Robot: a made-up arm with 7 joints.
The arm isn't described. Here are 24 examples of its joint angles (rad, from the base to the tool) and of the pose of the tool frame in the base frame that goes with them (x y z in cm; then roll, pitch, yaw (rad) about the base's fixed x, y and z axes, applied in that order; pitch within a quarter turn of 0, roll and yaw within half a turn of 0).
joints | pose
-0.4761 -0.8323 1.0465 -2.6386 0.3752 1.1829 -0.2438 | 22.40 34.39 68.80 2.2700 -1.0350 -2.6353
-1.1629 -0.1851 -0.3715 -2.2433 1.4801 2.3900 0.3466 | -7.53 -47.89 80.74 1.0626 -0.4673 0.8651
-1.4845 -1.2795 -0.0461 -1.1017 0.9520 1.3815 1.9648 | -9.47 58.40 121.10 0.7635 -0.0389 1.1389
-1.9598 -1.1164 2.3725 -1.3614 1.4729 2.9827 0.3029 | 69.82 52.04 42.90 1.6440 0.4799 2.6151
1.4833 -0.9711 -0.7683 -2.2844 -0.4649 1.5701 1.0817 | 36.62 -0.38 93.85 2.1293 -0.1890 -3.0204
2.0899 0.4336 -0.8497 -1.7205 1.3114 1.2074 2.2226 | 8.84 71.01 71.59 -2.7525 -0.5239 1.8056
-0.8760 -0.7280 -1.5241 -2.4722 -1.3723 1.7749 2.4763 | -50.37 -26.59 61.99 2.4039 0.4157 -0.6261
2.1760 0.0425 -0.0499 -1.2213 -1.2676 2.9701 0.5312 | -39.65 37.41 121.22 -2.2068 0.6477 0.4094
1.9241 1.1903 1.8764 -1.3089 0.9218 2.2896 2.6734 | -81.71 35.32 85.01 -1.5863 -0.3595 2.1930
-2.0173 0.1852 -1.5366 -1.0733 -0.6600 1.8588 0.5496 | -53.19 6.49 129.88 3.0188 0.8044 -0.4375
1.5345 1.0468 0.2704 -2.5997 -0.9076 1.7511 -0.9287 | -19.54 35.18 15.12 0.7928 0.1190 1.1453
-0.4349 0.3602 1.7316 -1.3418 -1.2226 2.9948 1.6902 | 27.35 46.50 123.16 0.6085 0.9582 2.6501
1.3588 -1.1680 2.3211 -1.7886 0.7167 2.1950 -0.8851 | -66.95 -49.59 27.65 2.2531 -0.5415 1.3427
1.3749 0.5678 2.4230 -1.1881 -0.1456 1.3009 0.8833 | -44.39 11.34 135.75 1.7649 0.1214 -0.0795
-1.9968 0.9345 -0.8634 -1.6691 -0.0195 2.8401 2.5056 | -73.30 -44.69 57.15 1.5659 0.1706 -1.5662
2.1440 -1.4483 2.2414 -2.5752 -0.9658 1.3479 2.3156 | -32.89 -38.68 14.93 -1.0246 0.3003 1.4981
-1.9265 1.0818 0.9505 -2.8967 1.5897 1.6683 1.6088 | 20.93 -17.54 31.08 -1.7147 0.3491 -1.1689
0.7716 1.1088 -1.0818 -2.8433 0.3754 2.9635 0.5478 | 33.92 -15.11 39.79 -3.0321 0.1186 2.2044
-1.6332 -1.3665 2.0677 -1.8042 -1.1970 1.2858 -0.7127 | 59.77 50.32 24.33 -0.8660 -0.3641 1.7792
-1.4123 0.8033 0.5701 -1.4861 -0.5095 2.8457 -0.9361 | 44.38 -73.05 62.28 2.9426 0.1202 -2.6595
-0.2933 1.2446 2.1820 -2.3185 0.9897 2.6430 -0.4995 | 26.37 45.61 83.48 0.4303 0.5531 -2.0612
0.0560 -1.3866 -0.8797 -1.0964 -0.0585 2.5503 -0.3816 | -78.10 -38.11 88.84 -0.1001 0.8539 -0.2602
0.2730 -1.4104 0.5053 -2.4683 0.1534 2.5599 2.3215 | -23.17 21.56 99.36 0.8155 -0.1569 2.0828
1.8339 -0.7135 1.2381 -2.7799 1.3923 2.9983 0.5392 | -40.40 -3.28 66.57 1.7117 0.3744 -1.6705
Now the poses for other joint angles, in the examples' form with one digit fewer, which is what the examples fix.
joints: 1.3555 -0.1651 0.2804 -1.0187 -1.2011 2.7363 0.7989
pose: -20.6 29.0 137.1 -1.593 0.998 0.331
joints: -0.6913 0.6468 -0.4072 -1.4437 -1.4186 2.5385 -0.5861
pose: 51.2 -63.1 68.1 -2.918 -1.163 -2.940
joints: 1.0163 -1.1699 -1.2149 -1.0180 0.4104 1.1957 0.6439
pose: -0.3 -83.5 92.5 0.732 0.140 2.723
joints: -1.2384 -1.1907 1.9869 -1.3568 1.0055 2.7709 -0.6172
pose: 27.2 86.0 54.3 3.060 0.373 -1.418
